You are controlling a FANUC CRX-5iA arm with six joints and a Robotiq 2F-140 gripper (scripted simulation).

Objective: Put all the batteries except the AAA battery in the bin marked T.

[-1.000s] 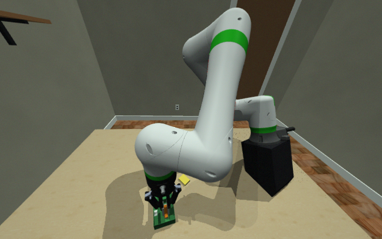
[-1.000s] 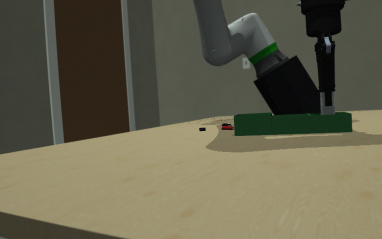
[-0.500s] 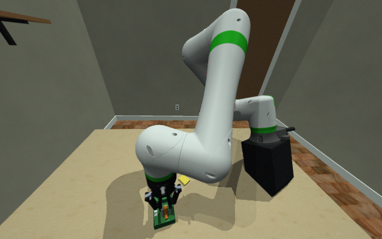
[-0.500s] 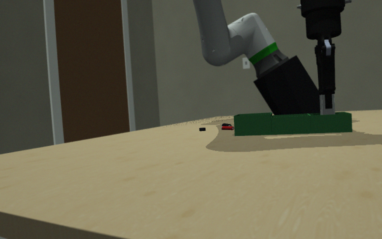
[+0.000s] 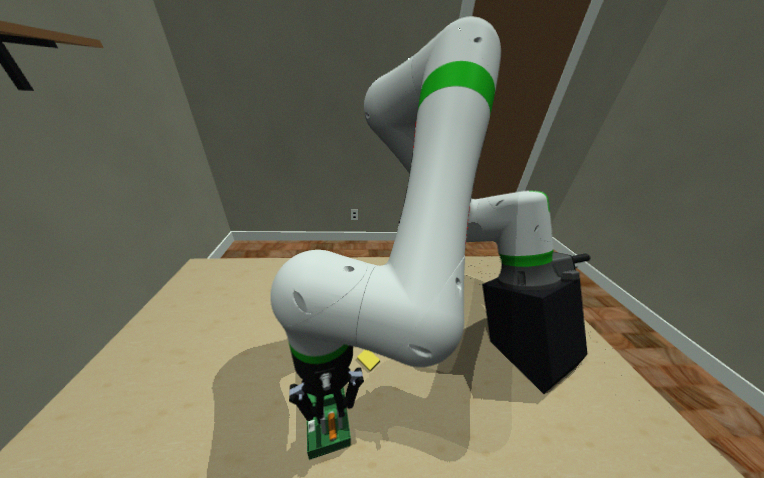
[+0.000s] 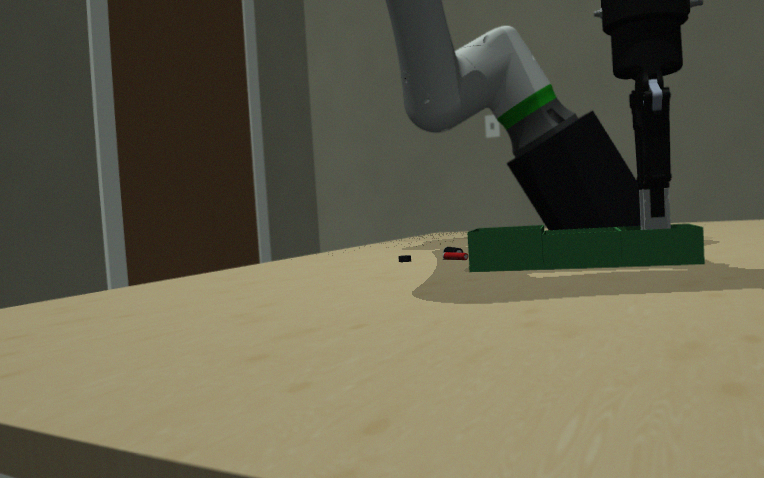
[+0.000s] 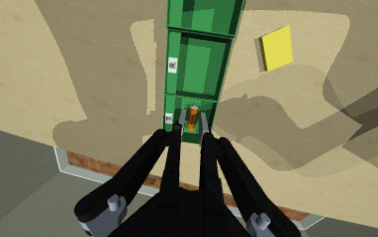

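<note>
Now: hand 4 cm above the orange battery. The rest, counted from my hand: flat yellow block 14 cm to the right, 9 cm behind, 4 cm below; then green three-compartment bin row 8 cm to the right, 3 cm below, 2 cm ahead; then red battery 27 cm to the right, 7 cm behind, 4 cm below.
</note>
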